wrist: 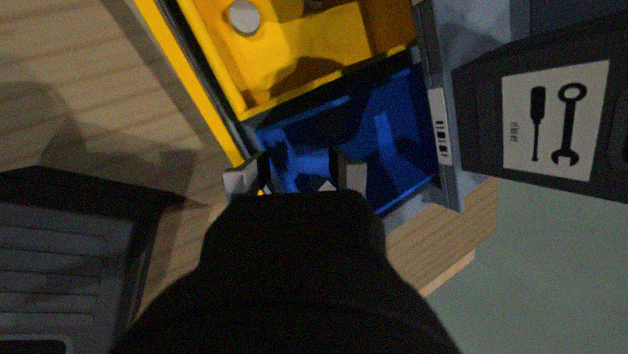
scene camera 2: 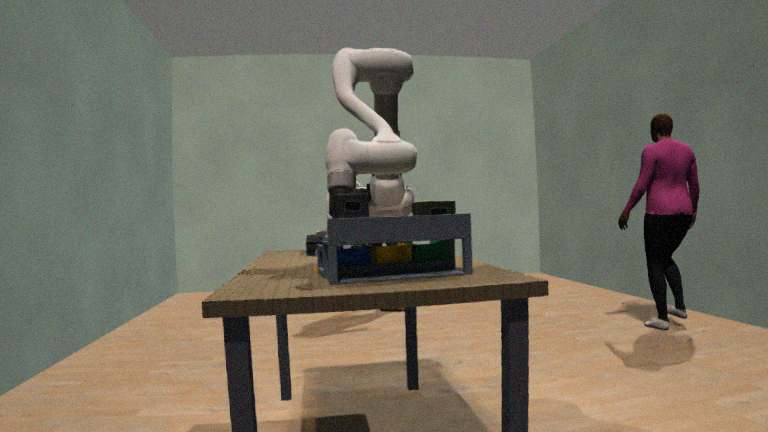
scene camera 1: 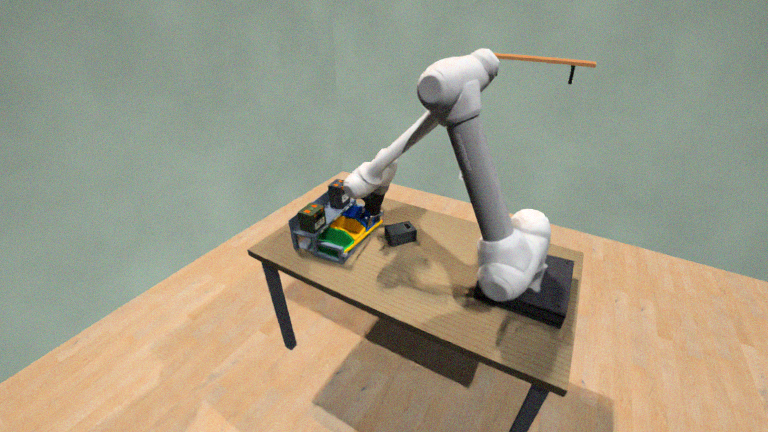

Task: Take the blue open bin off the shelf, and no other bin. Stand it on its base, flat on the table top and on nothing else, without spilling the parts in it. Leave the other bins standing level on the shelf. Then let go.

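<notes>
The blue open bin sits in the shelf at the end of the row, beside the yellow bin. The green bin is at the row's other end. My gripper is open and empty, low over the blue bin's front. In the wrist view one finger is on the outer side of the front wall, the other over the bin's inside. A pale part shows inside, partly hidden by the gripper body. Finger height against the rim is unclear.
Two dark boxes stand on the shelf's top board; one is close beside the blue bin. A yellow strip runs along the shelf front. Another dark box stands on the table before the shelf.
</notes>
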